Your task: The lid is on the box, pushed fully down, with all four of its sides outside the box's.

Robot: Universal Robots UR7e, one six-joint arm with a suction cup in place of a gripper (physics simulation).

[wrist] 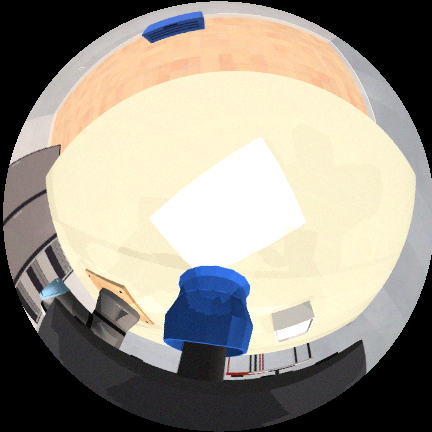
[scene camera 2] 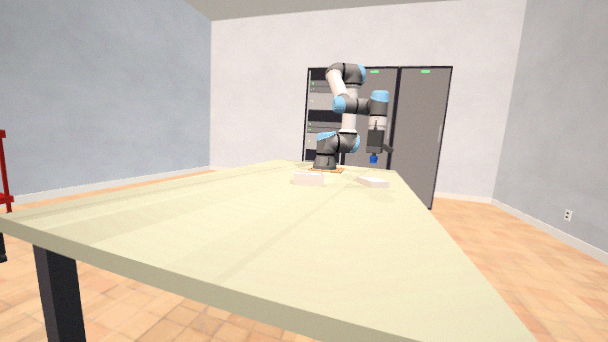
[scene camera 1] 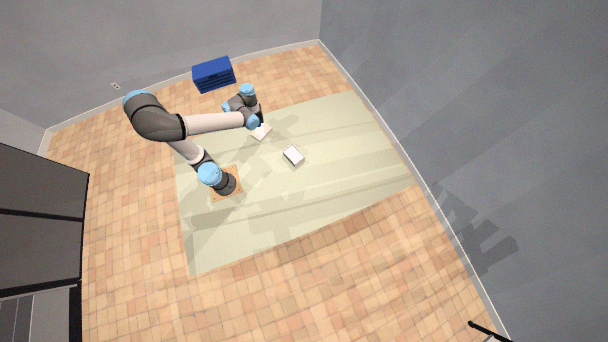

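Seen in the pictures: hand at its tool point: (wrist: 213,290) (scene camera 2: 373,162) (scene camera 1: 258,125); arm's base at its link origin: (wrist: 119,303) (scene camera 2: 324,168) (scene camera 1: 225,184).
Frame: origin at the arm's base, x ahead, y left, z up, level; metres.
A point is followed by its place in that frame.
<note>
The white lid (scene camera 1: 260,134) @[x 0.276, y 0.306, z 0.018 m] (scene camera 2: 375,182) @[x 0.352, y 0.359, z 0.016 m] (wrist: 235,200) @[x 0.291, y 0.356, z 0.018 m] lies flat on the table, smooth face up, apart from the box. The white box (scene camera 1: 294,156) @[x 0.472, y 0.076, z 0.032 m] (scene camera 2: 308,179) @[x 0.509, y 0.110, z 0.017 m] (wrist: 292,315) @[x 0.441, y 0.147, z 0.015 m] stands upright and open at the top, to the lid's lower right in scene camera 1. My blue suction cup (scene camera 1: 259,125) (scene camera 2: 373,159) (wrist: 214,280) points down above the lid, with a gap between them in scene camera 2. It is open and holds nothing. In the wrist view the cup covers a little of the lid's near corner.
The pale table (scene camera 1: 340,150) @[x 0.793, y 0.071, z -0.008 m] (scene camera 2: 280,240) @[x 0.998, y 0.268, z -0.008 m] (wrist: 215,105) @[x 0.262, y 0.450, z -0.008 m] bears the arm's base on a wooden plate (scene camera 1: 216,197) @[x -0.065, y -0.073, z -0.003 m] (wrist: 111,286) @[x 0.028, y 0.108, z 0.003 m]. A blue chest (scene camera 1: 213,75) (wrist: 175,27) stands on the floor by the wall. Dark cabinets (scene camera 1: 40,190) (scene camera 2: 422,115) stand behind the arm's base.
</note>
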